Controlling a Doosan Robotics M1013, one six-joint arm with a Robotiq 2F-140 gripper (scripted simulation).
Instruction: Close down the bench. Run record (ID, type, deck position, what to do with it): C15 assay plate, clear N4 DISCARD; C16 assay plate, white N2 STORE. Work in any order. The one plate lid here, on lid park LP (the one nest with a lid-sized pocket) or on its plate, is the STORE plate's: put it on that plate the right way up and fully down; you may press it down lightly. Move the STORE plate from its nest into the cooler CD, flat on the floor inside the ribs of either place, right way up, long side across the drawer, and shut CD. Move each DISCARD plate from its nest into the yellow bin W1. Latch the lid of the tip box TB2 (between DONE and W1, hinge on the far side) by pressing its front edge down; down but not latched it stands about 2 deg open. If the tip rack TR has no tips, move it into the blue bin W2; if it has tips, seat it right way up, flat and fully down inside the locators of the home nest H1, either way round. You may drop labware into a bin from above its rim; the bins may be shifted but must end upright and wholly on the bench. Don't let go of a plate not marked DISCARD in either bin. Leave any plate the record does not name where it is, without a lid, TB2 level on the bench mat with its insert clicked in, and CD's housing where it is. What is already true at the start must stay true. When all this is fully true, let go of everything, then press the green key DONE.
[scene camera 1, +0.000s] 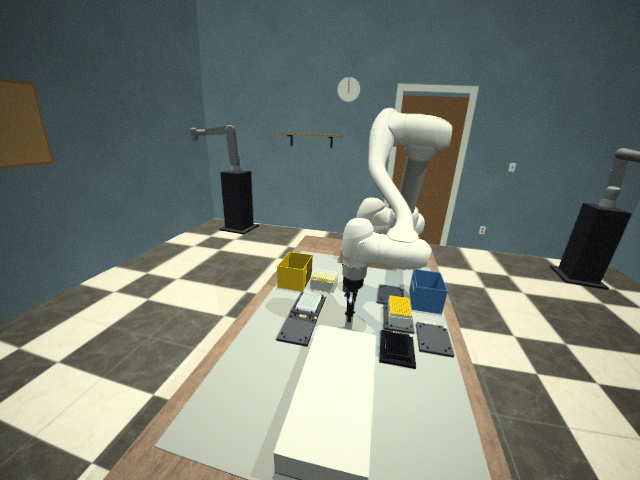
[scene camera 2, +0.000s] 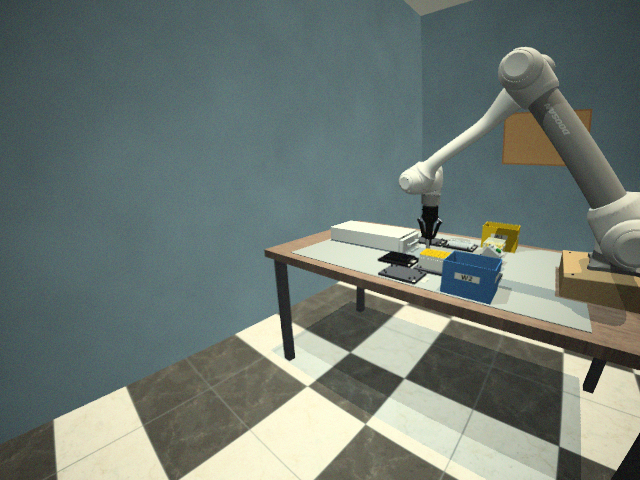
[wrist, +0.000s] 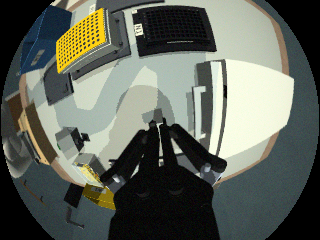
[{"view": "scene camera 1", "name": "blue bin W2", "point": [429, 300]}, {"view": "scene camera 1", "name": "white cooler CD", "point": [329, 421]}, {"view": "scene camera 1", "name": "yellow bin W1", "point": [293, 273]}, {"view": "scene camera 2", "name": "blue bin W2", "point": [480, 283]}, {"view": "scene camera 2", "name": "white cooler CD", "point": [382, 237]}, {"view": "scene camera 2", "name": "yellow bin W1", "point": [508, 234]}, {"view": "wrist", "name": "my gripper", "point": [158, 114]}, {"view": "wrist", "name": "white cooler CD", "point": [256, 100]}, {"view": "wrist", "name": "yellow-topped tip rack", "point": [94, 36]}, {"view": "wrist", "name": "black plate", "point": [179, 32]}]
